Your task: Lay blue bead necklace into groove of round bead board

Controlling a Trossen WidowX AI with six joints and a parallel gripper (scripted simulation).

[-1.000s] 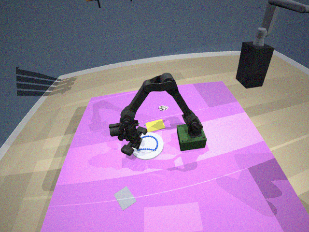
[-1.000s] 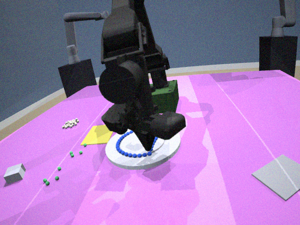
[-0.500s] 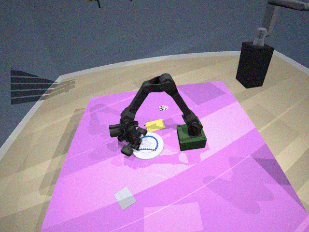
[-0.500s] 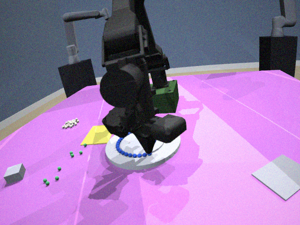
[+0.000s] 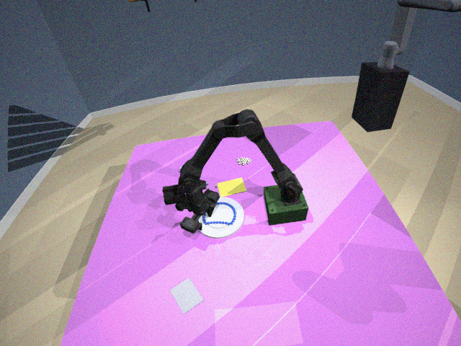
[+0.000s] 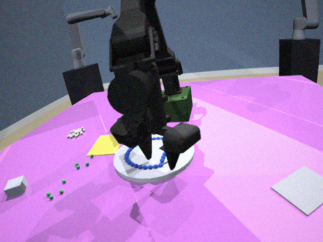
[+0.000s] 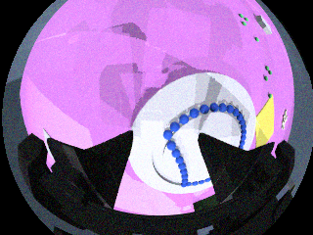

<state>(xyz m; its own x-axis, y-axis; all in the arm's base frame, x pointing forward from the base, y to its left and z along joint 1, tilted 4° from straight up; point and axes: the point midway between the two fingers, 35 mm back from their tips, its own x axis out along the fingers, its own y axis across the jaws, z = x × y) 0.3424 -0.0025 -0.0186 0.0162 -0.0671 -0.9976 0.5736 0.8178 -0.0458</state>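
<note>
Now: the round white bead board 6 cm behind my gripper tip, 3 cm to the right of it and 1 cm below it. From my gripper tip the other things lie so: yellow sheet 19 cm to the right, 13 cm behind, 2 cm below; grey tile 28 cm to the left, 8 cm ahead, 2 cm below; cube 36 cm to the right, 9 cm ahead, 1 cm below.
</note>
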